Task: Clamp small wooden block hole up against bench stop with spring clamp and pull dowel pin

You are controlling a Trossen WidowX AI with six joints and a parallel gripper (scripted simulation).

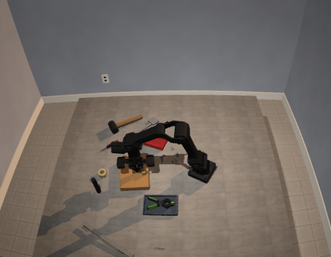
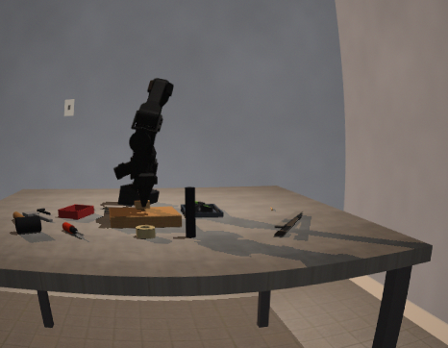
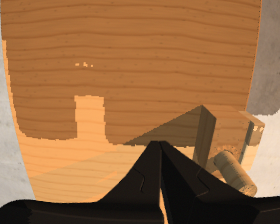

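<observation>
The dowel pin is 3 cm behind my hand, 1 cm to the right of it and 2 cm below it. Also, from my hand: wooden board: 2 cm ahead, 6 cm below; bench stop: 5 cm behind, 2 cm to the right, 3 cm below; small wooden block: 3 cm behind, 1 cm to the right, 3 cm below.
</observation>
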